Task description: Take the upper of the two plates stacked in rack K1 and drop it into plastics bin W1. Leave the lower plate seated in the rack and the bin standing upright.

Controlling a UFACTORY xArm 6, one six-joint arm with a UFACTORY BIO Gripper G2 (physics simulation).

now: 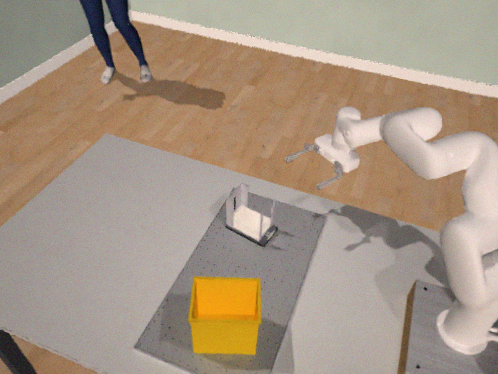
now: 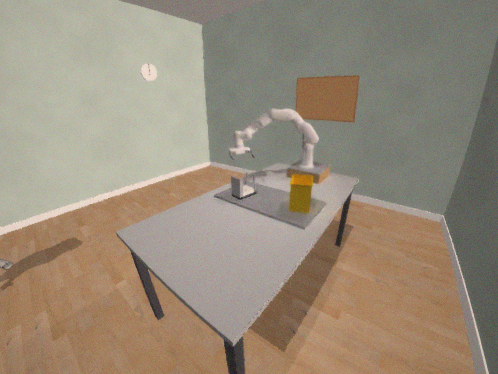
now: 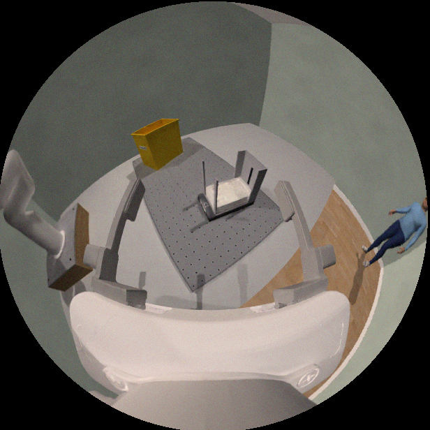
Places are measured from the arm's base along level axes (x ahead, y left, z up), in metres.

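Pixels of known places: end effector, tool point: (image 1: 306,170) (image 2: 243,157); arm's base, origin of the base link: (image 1: 460,331) (image 2: 306,166).
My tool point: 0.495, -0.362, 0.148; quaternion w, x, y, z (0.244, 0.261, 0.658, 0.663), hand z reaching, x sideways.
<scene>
For each thing: its top centre in the pictures, then the offset to it from my tool point, as dx, dy, dz. Level surfaces: height alone.
- Rack K1, middle of its top: (image 1: 253,199) (image 2: 244,175) +0.151, +0.097, -0.084
- Yellow bin W1, middle of its top: (image 1: 225,298) (image 2: 302,179) +0.127, +0.499, -0.052
- perforated board, its level: dz -0.232
- grey table, its level: dz -0.245
Rack K1 (image 1: 230,212) (image 2: 236,187) (image 3: 259,179) stands upright on the perforated grey board, with tall grey panels at one side and thin posts opposite. Pale plates (image 1: 251,221) (image 2: 247,191) (image 3: 229,191) lie flat and stacked inside it; the line between upper and lower is hard to make out. Yellow bin W1 (image 1: 225,336) (image 2: 300,197) (image 3: 167,145) stands upright at the board's other end; no plate shows in its visible interior. My gripper (image 1: 304,173) (image 2: 243,157) (image 3: 210,185) is wide open and empty, high above the table and apart from the rack, toward the arm's side.
The perforated board (image 1: 240,265) (image 2: 270,198) (image 3: 215,250) lies on the grey table (image 1: 100,215) (image 2: 215,255). The arm's base stands on a wood-sided block (image 1: 430,325) (image 2: 295,173) (image 3: 82,235) at the table's edge. A person (image 1: 125,27) (image 3: 410,220) stands on the floor beyond the table.
</scene>
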